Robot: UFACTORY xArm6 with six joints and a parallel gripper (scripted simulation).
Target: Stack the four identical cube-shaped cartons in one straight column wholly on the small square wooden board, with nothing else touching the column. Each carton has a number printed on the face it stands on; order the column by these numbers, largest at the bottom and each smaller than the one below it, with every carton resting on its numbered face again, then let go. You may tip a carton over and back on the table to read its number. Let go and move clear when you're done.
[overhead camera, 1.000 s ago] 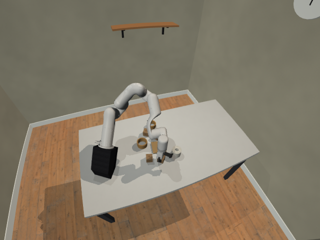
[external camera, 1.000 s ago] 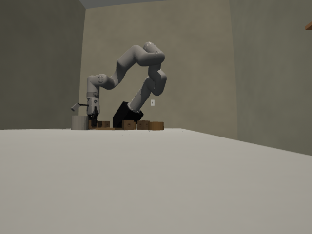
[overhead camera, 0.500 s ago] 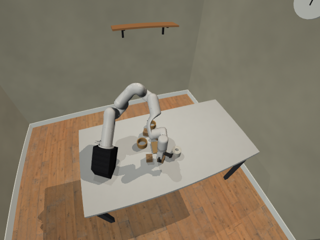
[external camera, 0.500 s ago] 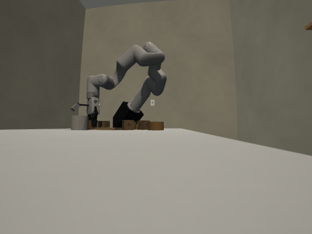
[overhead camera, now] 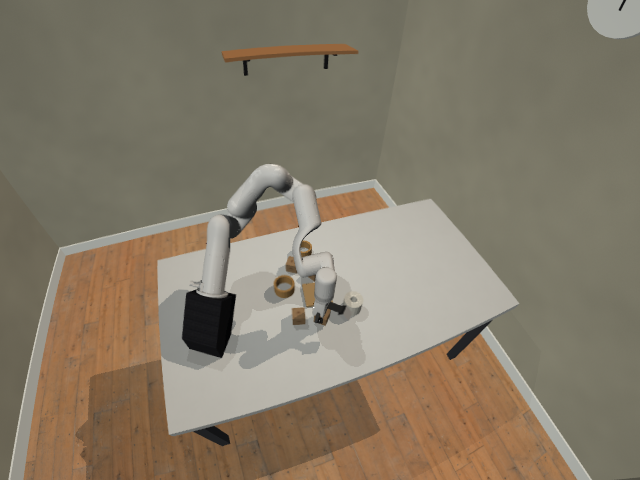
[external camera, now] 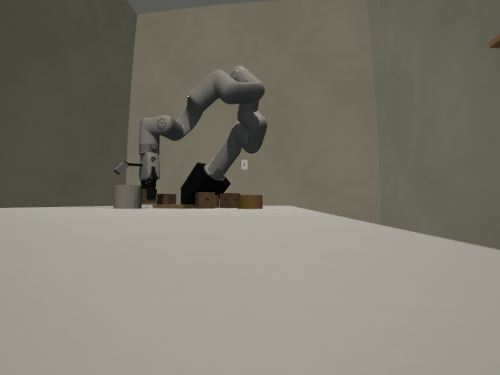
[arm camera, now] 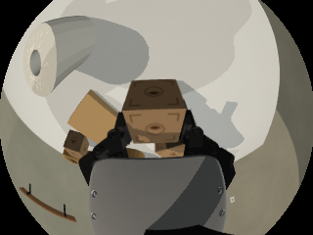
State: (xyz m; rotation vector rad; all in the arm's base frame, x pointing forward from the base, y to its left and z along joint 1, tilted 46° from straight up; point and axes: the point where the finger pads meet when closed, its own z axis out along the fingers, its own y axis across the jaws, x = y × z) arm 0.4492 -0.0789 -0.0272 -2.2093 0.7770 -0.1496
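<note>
My hand is 130 mm to the right of the wooden board, 50 mm above it and 10 mm short of it. The rest, counted from my hand: white roll 150 mm ahead, 40 mm to the left, 20 mm below.
</note>
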